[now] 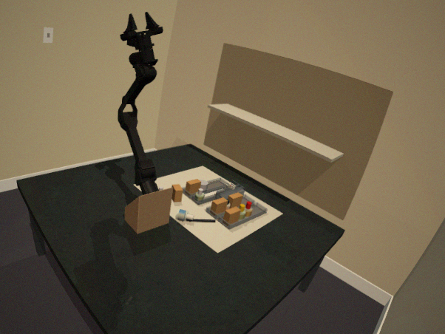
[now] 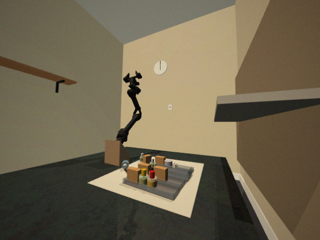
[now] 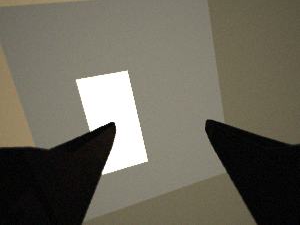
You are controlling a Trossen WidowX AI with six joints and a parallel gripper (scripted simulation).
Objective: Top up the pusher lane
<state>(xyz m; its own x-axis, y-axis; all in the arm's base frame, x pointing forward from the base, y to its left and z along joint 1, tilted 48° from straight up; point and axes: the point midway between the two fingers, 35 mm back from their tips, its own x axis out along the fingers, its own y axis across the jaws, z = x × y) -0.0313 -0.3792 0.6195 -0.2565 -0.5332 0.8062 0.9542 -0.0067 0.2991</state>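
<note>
The grey cylinder lies 85 cm below my gripper tip, 46 cm ahead of it and 10 cm to the right of it. Round my gripper tip: wall shelf: 88 cm ahead, 51 cm below, 18 cm to the right; then black pen: 87 cm below, 32 cm to the right, 26 cm ahead.
</note>
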